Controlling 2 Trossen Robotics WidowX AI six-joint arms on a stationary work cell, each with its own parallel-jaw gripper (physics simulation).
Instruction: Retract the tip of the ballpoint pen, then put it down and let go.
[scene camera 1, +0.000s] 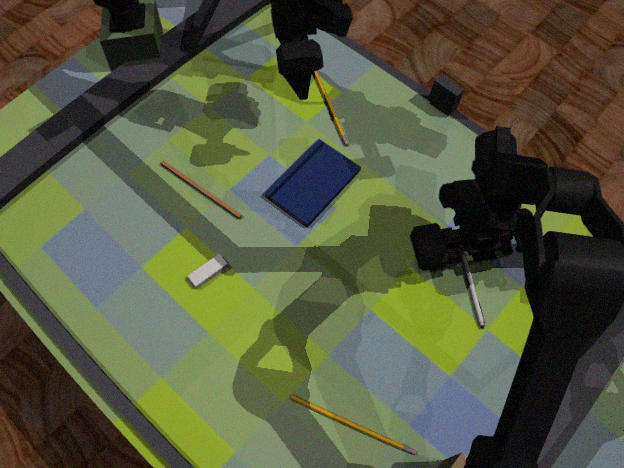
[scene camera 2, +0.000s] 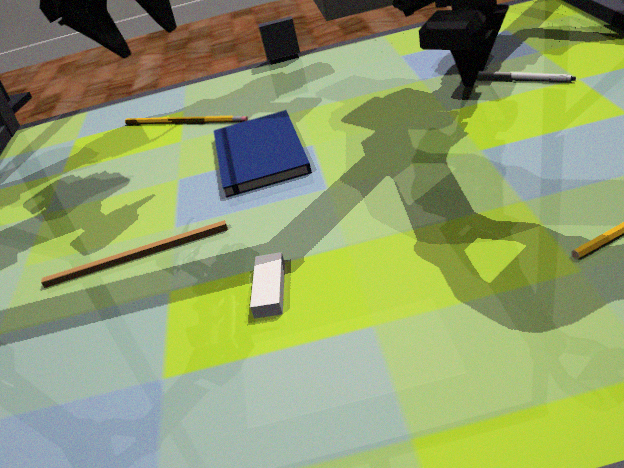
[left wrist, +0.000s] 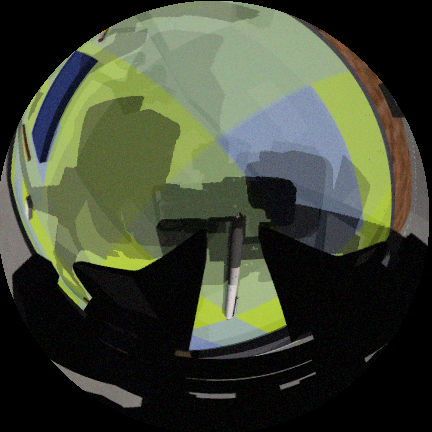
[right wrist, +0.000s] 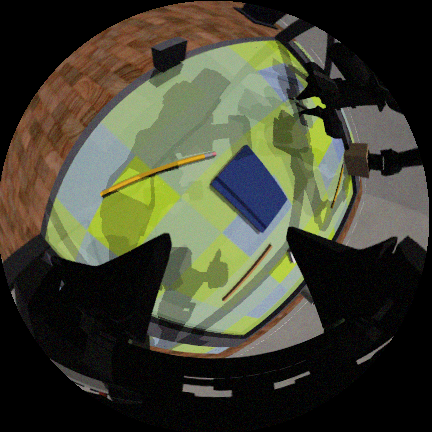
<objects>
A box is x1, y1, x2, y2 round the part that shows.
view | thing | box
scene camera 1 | left gripper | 410, 179, 532, 270
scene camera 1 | right gripper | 270, 0, 352, 99
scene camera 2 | left gripper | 392, 0, 508, 86
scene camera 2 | right gripper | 40, 0, 175, 58
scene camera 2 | ballpoint pen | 477, 71, 575, 81
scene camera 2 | brown pencil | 41, 220, 227, 287
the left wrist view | left gripper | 12, 226, 426, 431
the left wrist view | ballpoint pen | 225, 212, 242, 319
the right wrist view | left gripper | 296, 61, 357, 137
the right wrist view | right gripper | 14, 226, 425, 431
</objects>
